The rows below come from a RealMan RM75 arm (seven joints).
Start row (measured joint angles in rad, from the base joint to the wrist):
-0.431, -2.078, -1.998, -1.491, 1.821, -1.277, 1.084
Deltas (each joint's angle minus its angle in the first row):
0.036, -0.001, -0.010, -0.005, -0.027, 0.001, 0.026
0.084, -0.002, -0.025, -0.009, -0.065, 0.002, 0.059
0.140, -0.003, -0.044, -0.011, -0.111, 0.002, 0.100
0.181, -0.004, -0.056, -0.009, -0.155, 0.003, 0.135
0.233, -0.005, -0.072, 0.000, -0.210, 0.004, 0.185
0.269, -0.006, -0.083, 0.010, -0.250, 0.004, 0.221
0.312, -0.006, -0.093, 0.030, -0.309, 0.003, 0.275
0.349, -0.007, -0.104, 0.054, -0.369, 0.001, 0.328
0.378, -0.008, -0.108, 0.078, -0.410, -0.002, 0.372
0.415, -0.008, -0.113, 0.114, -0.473, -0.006, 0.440
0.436, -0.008, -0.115, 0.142, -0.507, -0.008, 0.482
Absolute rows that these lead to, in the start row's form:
-0.395, -2.079, -2.008, -1.496, 1.794, -1.276, 1.110
-0.347, -2.080, -2.023, -1.500, 1.756, -1.275, 1.143
-0.291, -2.081, -2.042, -1.502, 1.710, -1.275, 1.184
-0.250, -2.082, -2.054, -1.500, 1.666, -1.274, 1.219
-0.198, -2.083, -2.070, -1.491, 1.611, -1.273, 1.269
-0.162, -2.084, -2.081, -1.481, 1.571, -1.273, 1.305
-0.119, -2.084, -2.091, -1.461, 1.512, -1.274, 1.359
-0.082, -2.085, -2.102, -1.437, 1.452, -1.276, 1.412
-0.053, -2.086, -2.106, -1.413, 1.411, -1.279, 1.456
-0.016, -2.086, -2.111, -1.377, 1.348, -1.283, 1.524
0.005, -2.086, -2.113, -1.349, 1.314, -1.285, 1.566

